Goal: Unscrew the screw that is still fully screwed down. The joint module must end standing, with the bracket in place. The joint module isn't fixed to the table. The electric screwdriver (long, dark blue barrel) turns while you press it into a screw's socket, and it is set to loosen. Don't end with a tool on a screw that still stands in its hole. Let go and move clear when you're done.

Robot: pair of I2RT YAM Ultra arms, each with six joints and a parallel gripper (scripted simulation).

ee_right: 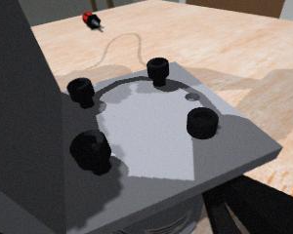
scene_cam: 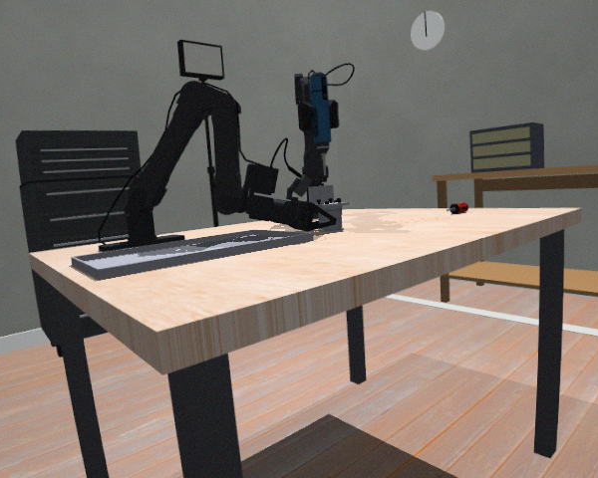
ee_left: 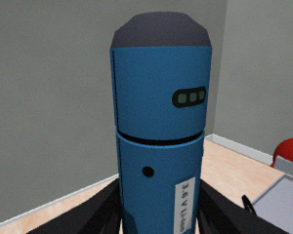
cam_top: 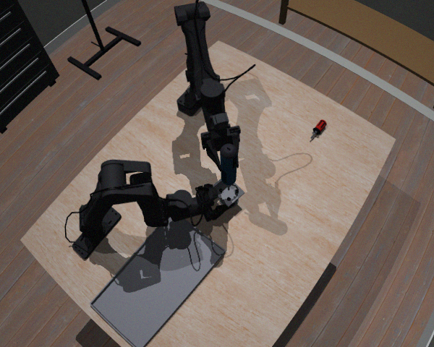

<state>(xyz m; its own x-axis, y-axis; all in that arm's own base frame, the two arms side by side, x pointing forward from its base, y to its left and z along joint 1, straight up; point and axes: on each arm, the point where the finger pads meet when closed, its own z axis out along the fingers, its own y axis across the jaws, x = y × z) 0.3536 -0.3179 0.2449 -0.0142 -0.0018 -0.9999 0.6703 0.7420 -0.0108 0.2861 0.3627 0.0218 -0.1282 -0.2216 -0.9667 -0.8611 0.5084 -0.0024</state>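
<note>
My right hand is 5 cm below the grey bracket. From my right hand the other things lie so: shallow grey tray (35 cm to the right, 5 cm behind, 2 cm below); then small red-handled screwdriver (41 cm to the left, 15 cm ahead, 1 cm below).
</note>
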